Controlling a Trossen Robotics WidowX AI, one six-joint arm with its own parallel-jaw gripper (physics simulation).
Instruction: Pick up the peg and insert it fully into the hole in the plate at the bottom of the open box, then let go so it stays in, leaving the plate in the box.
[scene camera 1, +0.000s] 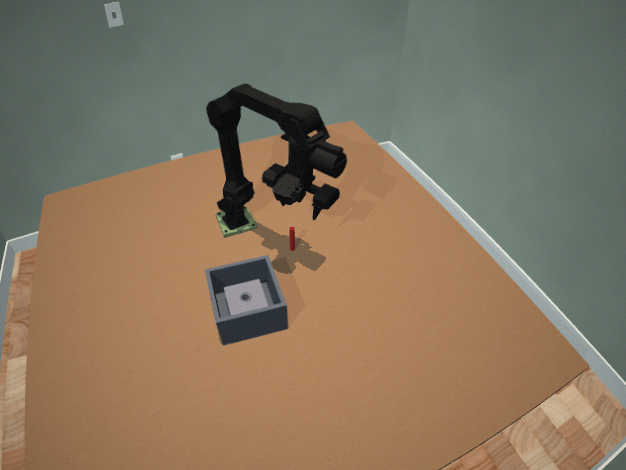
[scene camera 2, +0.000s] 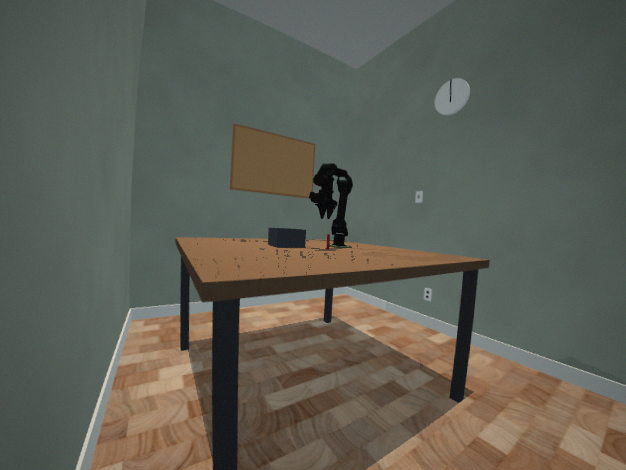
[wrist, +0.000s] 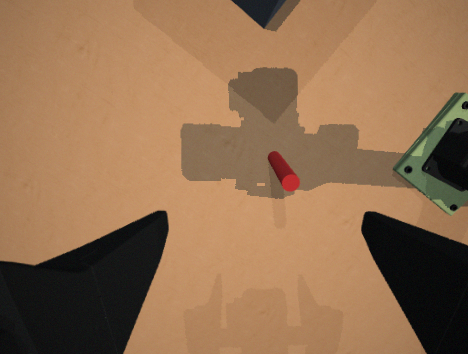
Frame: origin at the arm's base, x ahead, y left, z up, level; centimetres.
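Where they show: gripper, fingertip midpoint: (scene camera 1: 298, 212) (scene camera 2: 325, 218) (wrist: 265, 220); arm's base, origin of the base link: (scene camera 1: 235, 220) (scene camera 2: 338, 245) (wrist: 459, 155).
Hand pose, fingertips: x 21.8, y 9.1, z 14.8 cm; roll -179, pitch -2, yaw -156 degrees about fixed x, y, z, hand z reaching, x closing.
Observation:
Things, the pixels of their centre, and the offset from my fingertips. "pt": a spot on its surface instead. Level surfaces: height alone.
- red peg, body centre: (wrist: 281, 168) (scene camera 1: 292, 239) (scene camera 2: 328, 242) dz -12.0, dx -3.2, dy -0.2 cm
- dark blue-grey open box, body centre: (scene camera 1: 245, 299) (scene camera 2: 286, 237) dz -11.2, dx +8.9, dy -20.8 cm
- light grey plate, body centre: (scene camera 1: 246, 302) dz -12.6, dx +8.9, dy -20.8 cm
- round hole, surface spot: (scene camera 1: 245, 296) pt dz -11.2, dx +8.0, dy -20.5 cm
- table, its level: dz -16.1 cm
The red peg (scene camera 1: 292, 239) (scene camera 2: 328, 241) (wrist: 283, 171) stands upright on the table, between the arm's base and the box. My gripper (scene camera 1: 300, 209) (scene camera 2: 325, 217) (wrist: 265, 220) is open and empty. It points down and hangs well above the table, higher than the peg's top. In the wrist view the peg shows beyond the line between the two fingertips, a little right of its middle. The dark blue-grey open box (scene camera 1: 255, 323) (scene camera 2: 287, 237) (wrist: 262, 10) holds a light grey plate (scene camera 1: 256, 287) at its bottom. The plate has a round hole (scene camera 1: 245, 296) near its middle.
The arm's green base plate (scene camera 1: 229, 232) (wrist: 414, 162) is behind the box in scene camera 1 and at the right in the wrist view. The box walls stand higher than the plate. Shadows of the arm fall on the table (scene camera 1: 384, 328) around the peg.

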